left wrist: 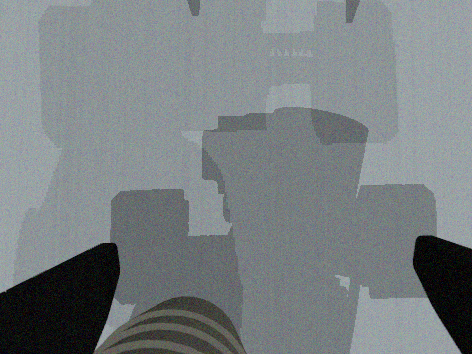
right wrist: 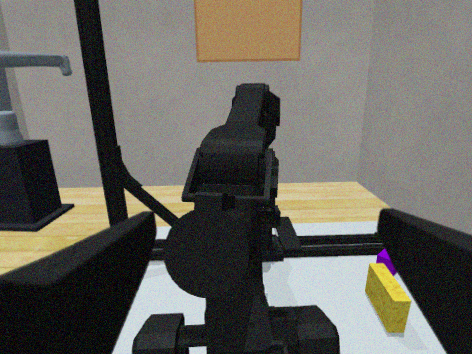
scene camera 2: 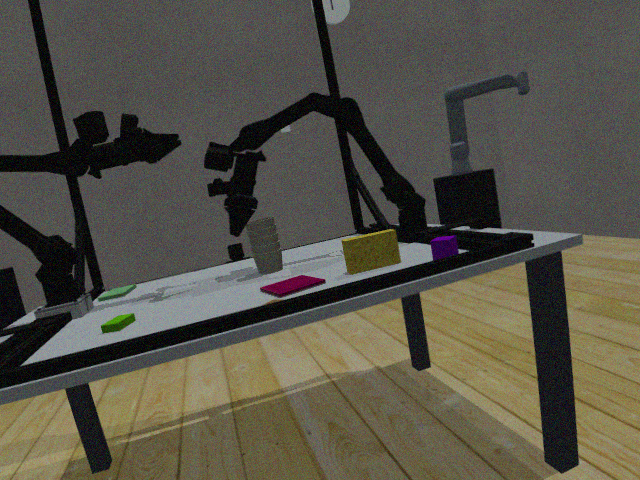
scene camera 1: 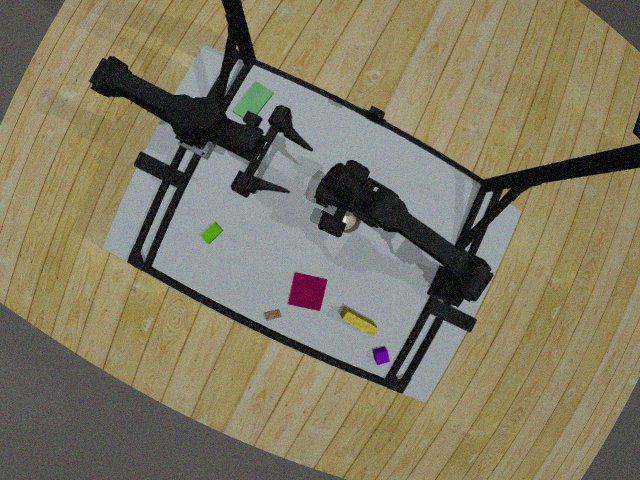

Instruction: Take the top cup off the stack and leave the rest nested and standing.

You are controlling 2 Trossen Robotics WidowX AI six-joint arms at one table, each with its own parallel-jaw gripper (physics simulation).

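Frame: origin at the left arm's base, x up, y ahead, z left, level; metres.
Where they show: left gripper, fingertip midpoint: [left wrist: 266, 253] [scene camera 2: 234, 235]; right gripper, fingertip midpoint: [right wrist: 266, 220] [scene camera 2: 179, 139] [scene camera 1: 301, 171]; left arm's base, origin of the base link: [scene camera 2: 414, 230] [scene camera 1: 448, 286]; right arm's base, origin of the base link: [scene camera 2: 63, 301] [scene camera 1: 198, 136].
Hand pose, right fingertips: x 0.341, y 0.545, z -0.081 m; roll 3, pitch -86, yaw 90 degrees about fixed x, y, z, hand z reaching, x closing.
Note:
Things, the pixels of their top centre, and the offset from my right fingertips. "spot": a spot on its surface instead.
- crimson square, surface spot: [scene camera 2: 293, 285] [scene camera 1: 304, 297] spot: dy -0.138, dx -0.354, dz +0.290 m
- yellow block, middle of its top: [scene camera 2: 368, 234] [right wrist: 388, 280] [scene camera 1: 360, 324] dy -0.314, dx -0.292, dz +0.287 m
- purple cube, middle of its top: [scene camera 2: 443, 238] [right wrist: 389, 254] [scene camera 1: 382, 357] dy -0.436, dx -0.322, dz +0.368 m
- small tan block, middle of its top: [scene camera 1: 272, 315] dy -0.071, dx -0.354, dz +0.380 m
- bright green block, middle of its top: [scene camera 2: 117, 319] [scene camera 1: 211, 233] dy +0.195, dx -0.347, dz +0.224 m
- pale green slab, middle of its top: [scene camera 2: 117, 290] [scene camera 1: 253, 101] dy +0.251, dx -0.352, dz -0.194 m
A stack of several nested grey-beige cups [scene camera 1: 349, 221] [scene camera 2: 265, 248] [left wrist: 175, 332] stands on the table; stepped rims show in scene camera 2. My left gripper [scene camera 2: 237, 233] [left wrist: 266, 253] is open and empty, pointing down. In scene camera 2 its tips are at about the top cup's height, at the picture's left of it. In the left wrist view the stack's lower cups show at the bottom edge, nearer the left-hand finger; its top is out of view. In scene camera 1 the arm partly covers the stack. My right gripper [scene camera 1: 300, 171] [scene camera 2: 178, 138] is open and empty, high above the table.
A crimson square [scene camera 1: 307, 291] [scene camera 2: 293, 285], a yellow block [scene camera 1: 358, 320] [scene camera 2: 371, 251] [right wrist: 388, 298], a purple cube [scene camera 1: 381, 355] [scene camera 2: 444, 247] and a small tan block [scene camera 1: 272, 314] lie near the front. A bright green block [scene camera 1: 211, 233] [scene camera 2: 118, 322] and a pale green slab [scene camera 1: 253, 99] [scene camera 2: 117, 292] lie picture-left.

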